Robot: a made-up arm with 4 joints. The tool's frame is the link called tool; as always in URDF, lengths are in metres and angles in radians. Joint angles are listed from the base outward.
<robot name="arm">
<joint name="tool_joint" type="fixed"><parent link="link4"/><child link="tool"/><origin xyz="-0.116 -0.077 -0.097" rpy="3.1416 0 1.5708"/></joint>
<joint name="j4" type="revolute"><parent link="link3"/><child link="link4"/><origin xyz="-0.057 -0.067 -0.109" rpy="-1.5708 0 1.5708"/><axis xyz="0 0 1"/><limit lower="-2.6" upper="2.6"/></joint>
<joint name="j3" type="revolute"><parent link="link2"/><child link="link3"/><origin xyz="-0.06 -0.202 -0.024" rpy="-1.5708 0 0"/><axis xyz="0 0 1"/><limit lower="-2.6" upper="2.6"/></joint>
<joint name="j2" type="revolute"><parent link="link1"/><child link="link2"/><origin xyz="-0.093 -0.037 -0.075" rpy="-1.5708 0 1.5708"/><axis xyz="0 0 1"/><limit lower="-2.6" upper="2.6"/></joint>
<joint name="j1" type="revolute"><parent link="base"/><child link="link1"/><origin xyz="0 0 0.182" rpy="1.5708 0 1.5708"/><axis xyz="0 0 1"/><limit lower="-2.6" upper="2.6"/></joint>
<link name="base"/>
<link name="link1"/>
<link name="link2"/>
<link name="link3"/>
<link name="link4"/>
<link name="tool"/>
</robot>
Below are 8 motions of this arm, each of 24 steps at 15 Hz.
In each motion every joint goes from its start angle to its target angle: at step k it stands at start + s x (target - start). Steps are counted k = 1, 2, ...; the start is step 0. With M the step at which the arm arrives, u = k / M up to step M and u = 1 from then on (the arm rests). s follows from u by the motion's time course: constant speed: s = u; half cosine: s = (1 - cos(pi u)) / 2; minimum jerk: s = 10 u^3 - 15 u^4 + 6 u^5.
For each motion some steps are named. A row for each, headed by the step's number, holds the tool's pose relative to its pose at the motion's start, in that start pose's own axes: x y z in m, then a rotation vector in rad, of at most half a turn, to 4 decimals.
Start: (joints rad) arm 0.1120 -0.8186 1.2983 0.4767
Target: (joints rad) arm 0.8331 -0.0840 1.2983 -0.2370
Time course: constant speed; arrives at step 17
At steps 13, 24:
13: 0.0406 -0.1232 0.0176 0.5507 -0.3143 0.0772
24: 0.0425 -0.1550 -0.0081 0.7072 -0.4093 0.0836

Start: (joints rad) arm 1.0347 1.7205 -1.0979 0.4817
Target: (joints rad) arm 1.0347 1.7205 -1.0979 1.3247
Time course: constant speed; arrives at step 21
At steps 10, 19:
10: -0.0392 0.0393 0.0000 0.0000 0.0000 -0.4014
19: -0.0588 0.0853 0.0000 0.0000 0.0000 -0.7627

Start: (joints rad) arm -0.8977 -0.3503 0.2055 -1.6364
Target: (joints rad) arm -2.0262 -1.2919 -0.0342 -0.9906
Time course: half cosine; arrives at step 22
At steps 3, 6, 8, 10, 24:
3: -0.0113 0.0065 -0.0119 0.0472 0.0343 -0.0389
6: -0.0490 0.0322 -0.0405 0.1756 0.1342 -0.1614
8: -0.0904 0.0663 -0.0588 0.2890 0.2319 -0.2930
10: -0.1405 0.1164 -0.0666 0.4081 0.3469 -0.4615
24: -0.2691 0.4166 0.0604 0.7594 0.8415 -1.3469

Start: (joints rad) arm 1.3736 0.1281 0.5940 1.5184
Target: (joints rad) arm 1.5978 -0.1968 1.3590 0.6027
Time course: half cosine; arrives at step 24
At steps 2, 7, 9, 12, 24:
2: 0.0005 -0.0013 -0.0010 -0.0054 -0.0089 0.0183
7: 0.0063 -0.0129 -0.0080 -0.0671 -0.0976 0.2150
9: 0.0104 -0.0179 -0.0098 -0.1107 -0.1492 0.3433
12: 0.0170 -0.0216 -0.0087 -0.1914 -0.2289 0.5658
24: 0.0180 -0.0007 0.0124 -0.4383 -0.4009 1.1652

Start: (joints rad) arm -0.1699 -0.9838 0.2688 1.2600
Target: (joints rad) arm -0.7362 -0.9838 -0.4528 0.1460
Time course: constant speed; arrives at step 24
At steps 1, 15, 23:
1: 0.0104 -0.0070 -0.0011 0.0009 0.0177 0.0274
15: 0.1446 -0.1108 -0.0307 0.1444 0.2075 0.3978
23: 0.2056 -0.1683 -0.0568 0.3087 0.2273 0.6032

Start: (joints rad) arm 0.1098 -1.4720 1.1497 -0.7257
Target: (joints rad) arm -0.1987 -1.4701 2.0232 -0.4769
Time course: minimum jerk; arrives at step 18
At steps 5, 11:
5: -0.0071 0.0053 0.0110 -0.0674 0.1088 -0.0485
11: -0.0029 0.0420 0.0472 -0.3785 0.5521 -0.1944

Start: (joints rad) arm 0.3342 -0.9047 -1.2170 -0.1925
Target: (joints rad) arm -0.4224 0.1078 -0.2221 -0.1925
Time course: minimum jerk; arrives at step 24
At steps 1, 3, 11, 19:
1: 0.0001 0.0002 0.0004 -0.0011 -0.0004 0.0005
3: 0.0027 0.0038 0.0094 -0.0259 -0.0099 0.0118
11: 0.0110 0.1714 0.2174 -0.7258 -0.2725 0.2526
19: -0.1111 0.4816 0.2692 -1.6718 -0.6440 0.4311

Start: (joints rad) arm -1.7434 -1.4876 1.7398 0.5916
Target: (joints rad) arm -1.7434 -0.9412 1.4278 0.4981
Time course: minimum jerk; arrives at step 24
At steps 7, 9, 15, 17, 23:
7: 0.0065 -0.0178 -0.0084 0.0329 0.0362 -0.0681
9: 0.0103 -0.0325 -0.0153 0.0614 0.0627 -0.1235
15: 0.0130 -0.0873 -0.0411 0.1772 0.1367 -0.3288
17: 0.0108 -0.1020 -0.0482 0.2116 0.1503 -0.3854
23: 0.0064 -0.1197 -0.0570 0.2552 0.1631 -0.4554

